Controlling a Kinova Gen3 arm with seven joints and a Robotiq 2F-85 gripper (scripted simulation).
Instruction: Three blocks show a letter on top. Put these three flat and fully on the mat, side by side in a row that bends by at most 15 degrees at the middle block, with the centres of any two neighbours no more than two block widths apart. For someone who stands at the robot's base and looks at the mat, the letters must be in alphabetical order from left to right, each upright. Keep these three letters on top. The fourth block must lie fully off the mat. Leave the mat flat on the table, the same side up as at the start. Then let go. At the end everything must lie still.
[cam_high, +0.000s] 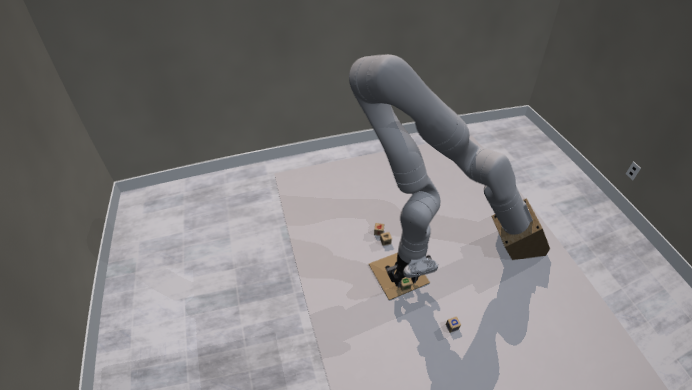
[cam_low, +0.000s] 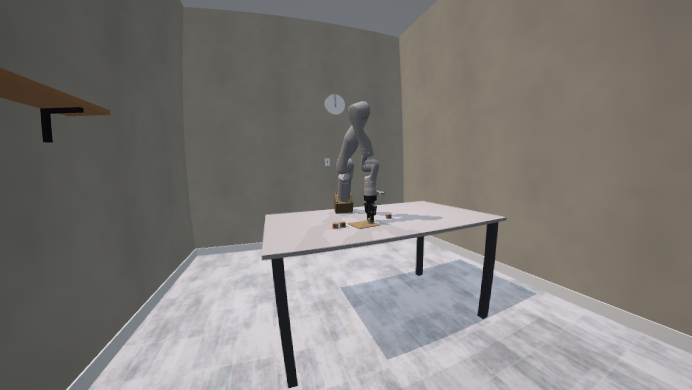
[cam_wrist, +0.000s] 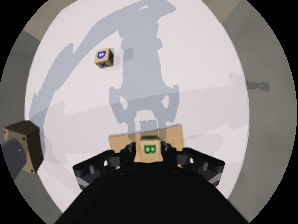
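The tan mat is 50 mm to the right of my hand and 30 mm below it. Also, from my hand: block: 170 mm to the right, 20 mm below.
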